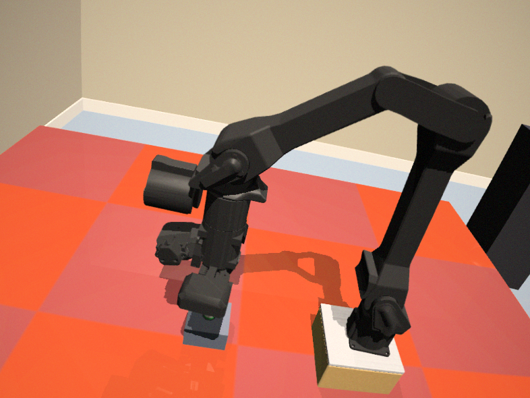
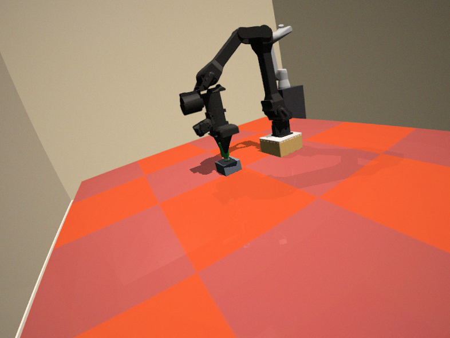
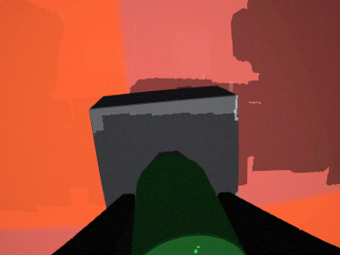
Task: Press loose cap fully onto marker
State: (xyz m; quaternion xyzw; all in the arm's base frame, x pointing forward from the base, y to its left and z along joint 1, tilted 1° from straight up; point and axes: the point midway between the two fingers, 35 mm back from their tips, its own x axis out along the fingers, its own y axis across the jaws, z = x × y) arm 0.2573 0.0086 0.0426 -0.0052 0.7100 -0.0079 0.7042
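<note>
Right now the green cap is 1 cm above my gripper tip. From my gripper tip the other things lie so: holder block: 5 cm below.
</note>
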